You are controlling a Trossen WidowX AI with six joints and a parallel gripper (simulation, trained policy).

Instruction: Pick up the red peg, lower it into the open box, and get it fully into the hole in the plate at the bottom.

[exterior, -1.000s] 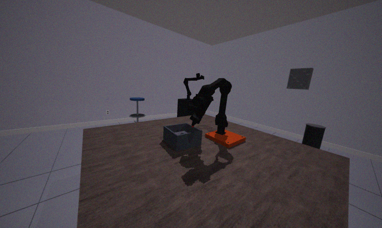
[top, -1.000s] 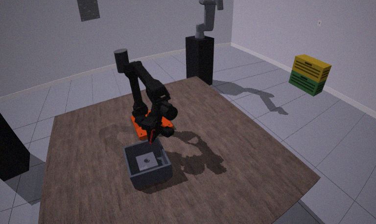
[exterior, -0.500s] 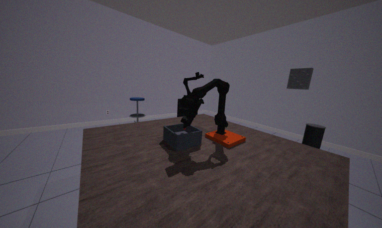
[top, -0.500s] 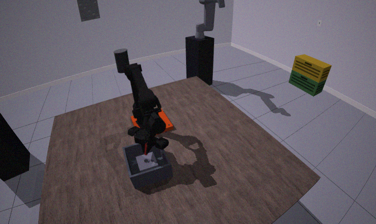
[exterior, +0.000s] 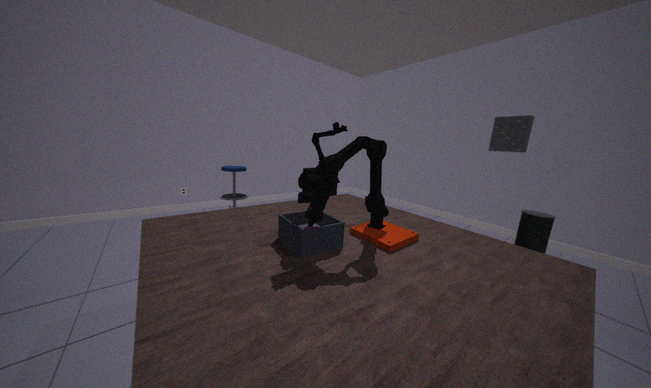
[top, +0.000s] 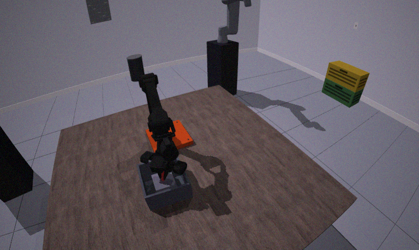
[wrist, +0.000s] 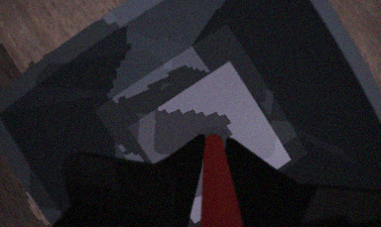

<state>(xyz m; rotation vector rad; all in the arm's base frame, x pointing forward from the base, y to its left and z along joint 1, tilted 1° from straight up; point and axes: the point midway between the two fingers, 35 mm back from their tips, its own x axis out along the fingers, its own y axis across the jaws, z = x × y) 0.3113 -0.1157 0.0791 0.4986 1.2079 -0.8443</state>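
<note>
The red peg lies 1 cm to the left of my gripper tip and 3 cm above it. From my gripper tip the other things lie so: grey box: 4 cm below; light grey plate: 2 cm below.
</note>
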